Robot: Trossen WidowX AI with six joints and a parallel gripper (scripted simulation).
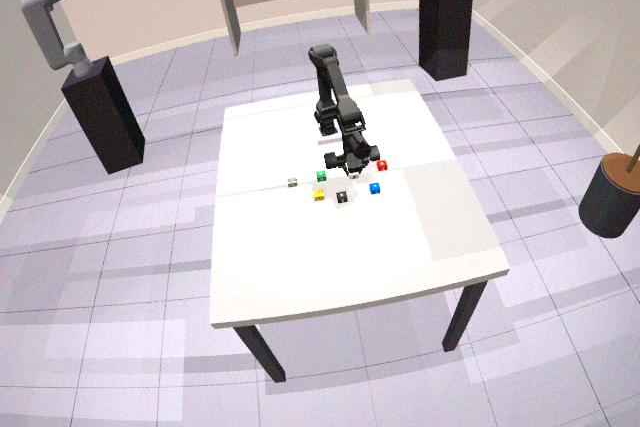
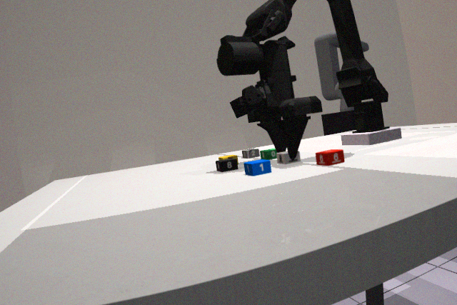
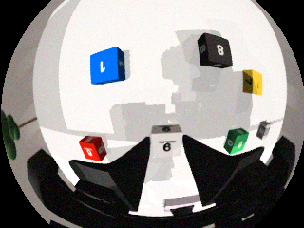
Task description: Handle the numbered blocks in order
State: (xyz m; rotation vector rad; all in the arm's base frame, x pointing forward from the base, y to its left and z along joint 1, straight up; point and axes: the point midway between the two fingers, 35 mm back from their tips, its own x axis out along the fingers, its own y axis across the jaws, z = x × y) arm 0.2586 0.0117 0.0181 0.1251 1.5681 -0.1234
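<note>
Right now the white-grey block is right at my gripper tip. Also, from my gripper tip: green block (40 mm behind, 110 mm to the right); then red block (110 mm to the left); then blue block (90 mm ahead, 40 mm to the left).
</note>
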